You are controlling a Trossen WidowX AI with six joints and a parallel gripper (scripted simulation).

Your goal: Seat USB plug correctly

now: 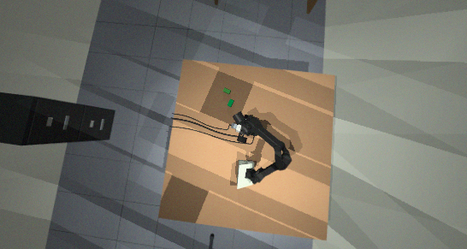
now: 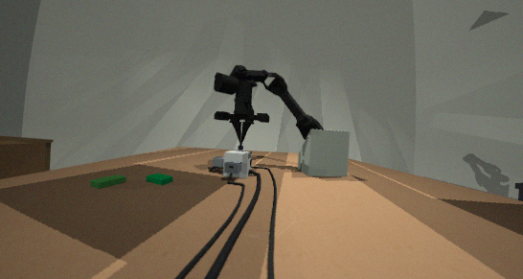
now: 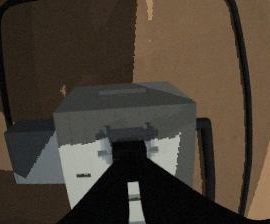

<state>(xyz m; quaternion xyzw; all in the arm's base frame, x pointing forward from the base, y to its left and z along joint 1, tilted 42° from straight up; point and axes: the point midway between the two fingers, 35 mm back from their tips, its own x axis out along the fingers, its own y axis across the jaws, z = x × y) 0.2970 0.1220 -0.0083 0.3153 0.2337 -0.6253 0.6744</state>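
The USB plug lies 2 cm below my gripper tip.
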